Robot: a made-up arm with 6 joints.
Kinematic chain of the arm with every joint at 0, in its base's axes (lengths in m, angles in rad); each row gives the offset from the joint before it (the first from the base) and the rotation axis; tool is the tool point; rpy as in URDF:
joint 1: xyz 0 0 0.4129 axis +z
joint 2: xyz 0 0 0 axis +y
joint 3: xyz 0.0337 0 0.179 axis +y
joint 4: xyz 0.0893 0 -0.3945 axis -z
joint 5: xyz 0 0 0 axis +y
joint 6: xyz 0.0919 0 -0.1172 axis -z
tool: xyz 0 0 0 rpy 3.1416 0 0
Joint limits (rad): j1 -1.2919..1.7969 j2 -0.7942..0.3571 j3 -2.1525..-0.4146 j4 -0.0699..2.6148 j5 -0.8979..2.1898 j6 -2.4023..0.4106
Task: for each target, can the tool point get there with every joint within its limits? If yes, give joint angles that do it. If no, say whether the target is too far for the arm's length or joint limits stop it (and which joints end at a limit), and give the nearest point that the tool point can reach.
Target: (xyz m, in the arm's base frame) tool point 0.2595 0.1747 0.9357
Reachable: yes | joints 0.6842 -0.6447 -1.2912 0.2630 -0.1680 -1.3058
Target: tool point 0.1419 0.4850 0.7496
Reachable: yes | joints 1.3619 0.0026 -1.4252 0.2740 -0.5862 -1.1187
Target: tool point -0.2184 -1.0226 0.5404
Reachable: no: too far | nearest point 0.0557 -0.6037 0.5516 | short by 0.501 m
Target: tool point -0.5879 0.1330 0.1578
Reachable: no: joint limits stop it (at a limit: joint 1, joint 2) | nearest point -0.2010 0.2110 0.1842 | short by 0.396 m
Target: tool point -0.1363 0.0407 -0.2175
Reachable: no: joint limits stop it (at a limit: joint 1, joint 2, joint 3) | nearest point -0.0768 0.1463 0.0449 | short by 0.289 m
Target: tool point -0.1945 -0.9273 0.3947
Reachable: no: too far | nearest point 0.0484 -0.5889 0.4552 | short by 0.421 m
